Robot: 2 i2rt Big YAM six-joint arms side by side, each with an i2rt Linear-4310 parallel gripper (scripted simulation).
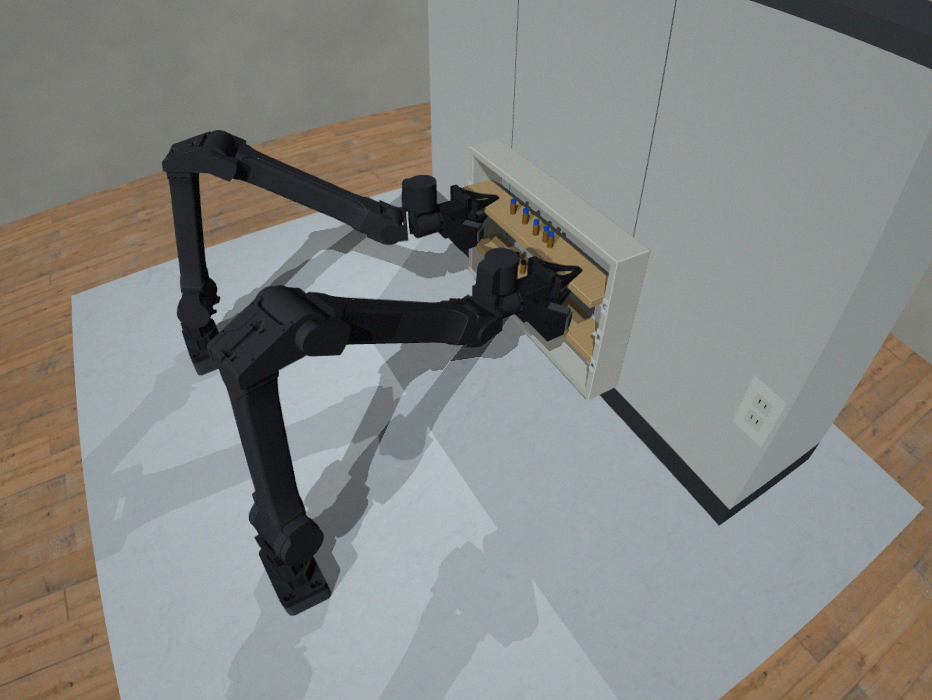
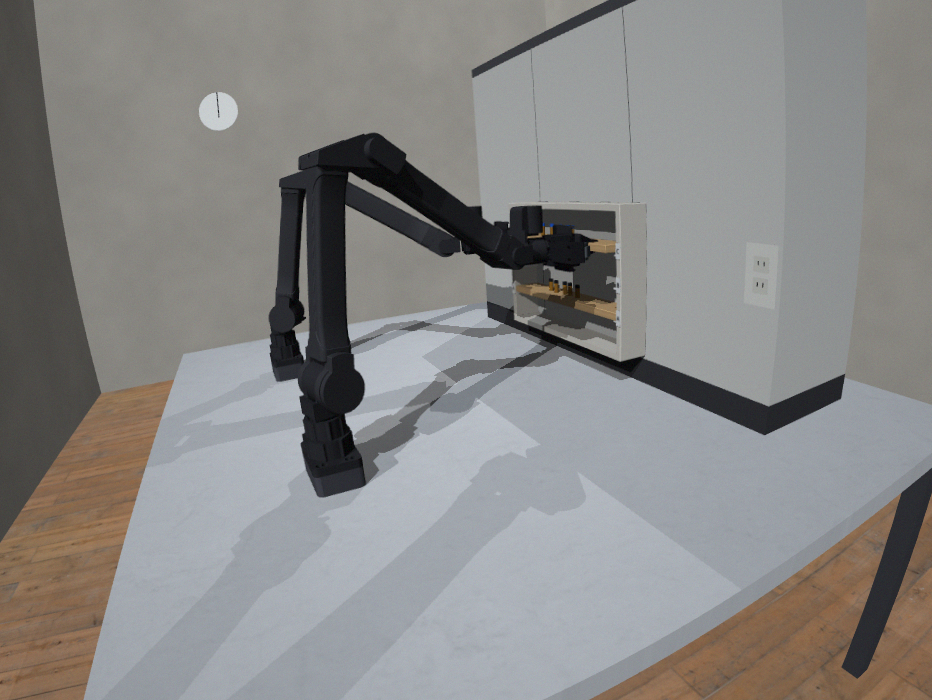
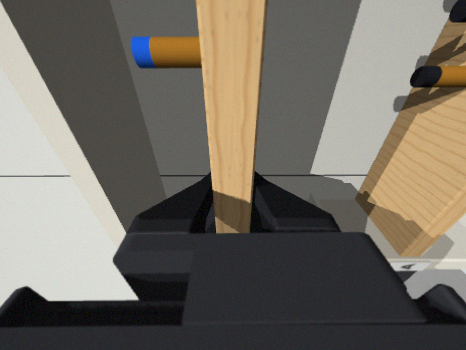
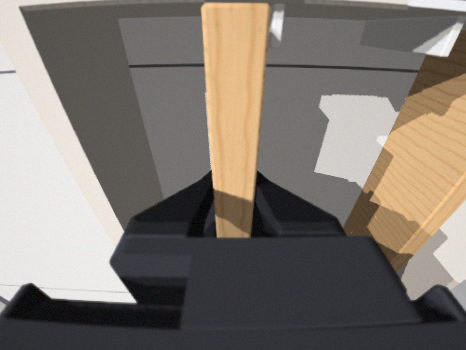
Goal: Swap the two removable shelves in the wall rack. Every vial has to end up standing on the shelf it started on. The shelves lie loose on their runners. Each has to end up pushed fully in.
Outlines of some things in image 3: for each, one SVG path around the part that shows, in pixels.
The left gripper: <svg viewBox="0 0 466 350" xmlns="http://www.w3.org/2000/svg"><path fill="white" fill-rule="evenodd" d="M466 302L452 287L445 284L437 284L419 298L412 299L406 291L406 285L368 234L363 232L341 232L330 213L267 181L256 171L254 172L250 233L216 233L210 172L199 182L136 215L113 257L113 263L139 300L48 301L28 286L18 288L0 306L0 350L466 350Z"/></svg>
A wooden shelf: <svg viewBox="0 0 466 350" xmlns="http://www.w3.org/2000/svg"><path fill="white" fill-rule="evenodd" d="M196 0L216 233L250 233L268 0Z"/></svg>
A wooden shelf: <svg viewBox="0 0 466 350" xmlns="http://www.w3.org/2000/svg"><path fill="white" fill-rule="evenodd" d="M466 87L412 88L355 198L401 257L420 257L466 213ZM466 23L452 23L448 19L424 66L466 66Z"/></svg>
A vial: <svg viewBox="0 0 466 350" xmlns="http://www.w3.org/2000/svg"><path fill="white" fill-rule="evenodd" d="M131 39L132 54L140 68L202 68L199 37L132 37Z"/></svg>
